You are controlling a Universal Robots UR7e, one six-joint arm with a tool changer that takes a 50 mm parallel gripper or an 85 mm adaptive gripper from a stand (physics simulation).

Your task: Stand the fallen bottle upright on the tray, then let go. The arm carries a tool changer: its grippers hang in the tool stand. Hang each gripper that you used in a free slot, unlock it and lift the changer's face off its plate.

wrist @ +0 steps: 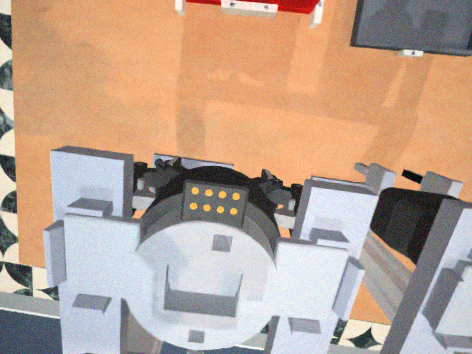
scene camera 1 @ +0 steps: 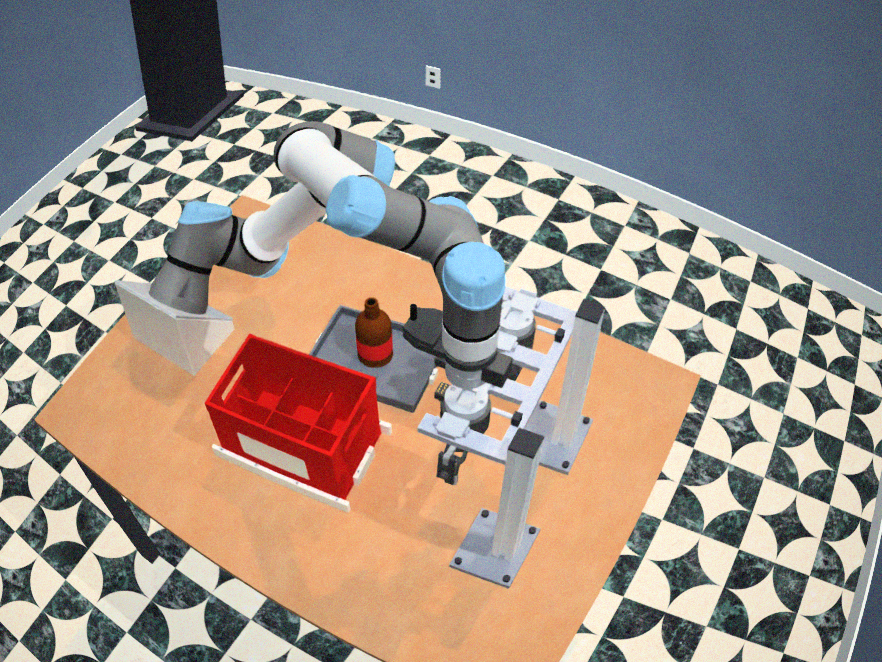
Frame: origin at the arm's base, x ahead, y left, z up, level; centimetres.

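Seen in the pictures: arm's base, origin of the base link: (scene camera 1: 176, 302).
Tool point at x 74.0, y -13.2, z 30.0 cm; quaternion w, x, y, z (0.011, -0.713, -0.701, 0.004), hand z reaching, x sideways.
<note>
Pixels of each thing's top centre, then the offset from my tool point to it. "*": a spot on its surface instead.
- brown bottle, middle of its top: (scene camera 1: 371, 302) dx -31.3, dy +27.7, dz -26.0 cm
- grey tray, surface spot: (scene camera 1: 407, 389) * dx -21.3, dy +22.2, dz -41.4 cm
- red crate, middle of its top: (scene camera 1: 286, 391) dx -34.7, dy +0.5, dz -24.5 cm
- tool plate, surface spot: (scene camera 1: 517, 318) * dx +0.8, dy +18.7, dz -7.2 cm
- second gripper's black body, surface spot: (wrist: 397, 215) * dx -0.5, dy +14.5, dz -15.9 cm
The brown bottle (scene camera 1: 374, 340) with a red label stands upright on the grey tray (scene camera 1: 407, 389) (wrist: 410, 27). The adaptive gripper (scene camera 1: 448, 466) (wrist: 218, 171) hangs in the near slot of the tool stand (scene camera 1: 514, 491) (wrist: 92, 172), its fingers apart with no object between them. Its round plate (scene camera 1: 466, 403) (wrist: 202, 260) rests between the slot's two arms, and its socket and gold contacts show uncovered in the wrist view. The changer's face (scene camera 1: 464, 374) at the arm's end is above this plate, apart from it.
A red crate (scene camera 1: 274, 456) (wrist: 255, 4) with compartments stands left of the tray, with white strips around its base. Another tool plate (scene camera 1: 517, 318) sits in the stand's far slot. A second gripper's black body (wrist: 397, 215) shows at the right of the wrist view.
</note>
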